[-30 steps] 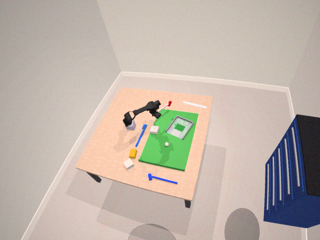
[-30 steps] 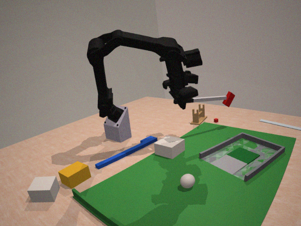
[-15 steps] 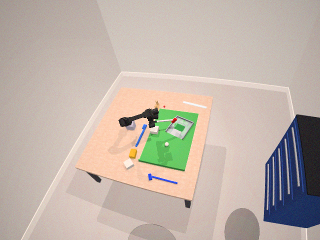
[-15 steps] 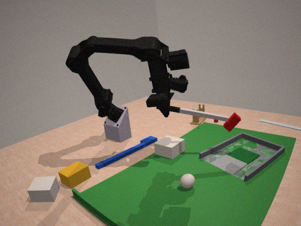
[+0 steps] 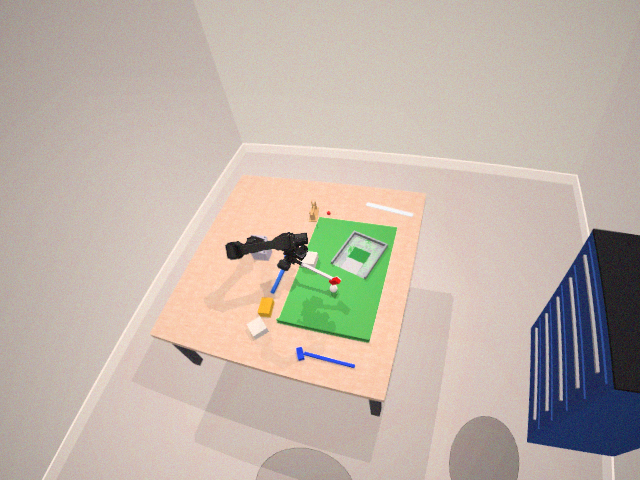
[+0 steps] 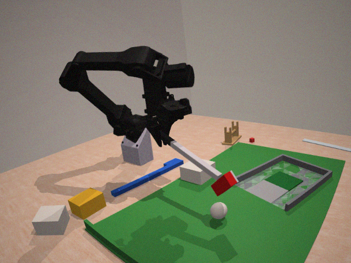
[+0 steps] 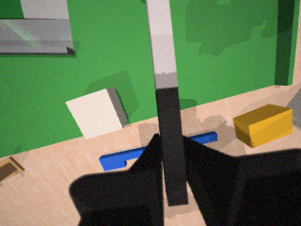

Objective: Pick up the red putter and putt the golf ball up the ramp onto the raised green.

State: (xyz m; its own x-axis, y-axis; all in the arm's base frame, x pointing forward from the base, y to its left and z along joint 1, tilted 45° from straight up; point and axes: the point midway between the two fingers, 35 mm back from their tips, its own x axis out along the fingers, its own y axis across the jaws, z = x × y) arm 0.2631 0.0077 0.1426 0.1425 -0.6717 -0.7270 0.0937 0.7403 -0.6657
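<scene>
My gripper tip is now 12 cm short of the red putter and 1 cm to the left of it. Also, from my gripper tip: white golf ball 21 cm ahead, 2 cm to the right, 12 cm below; then yellow block 9 cm behind, 23 cm to the right, 12 cm below; then wooden rack 10 cm behind, 46 cm to the left, 11 cm below.
</scene>
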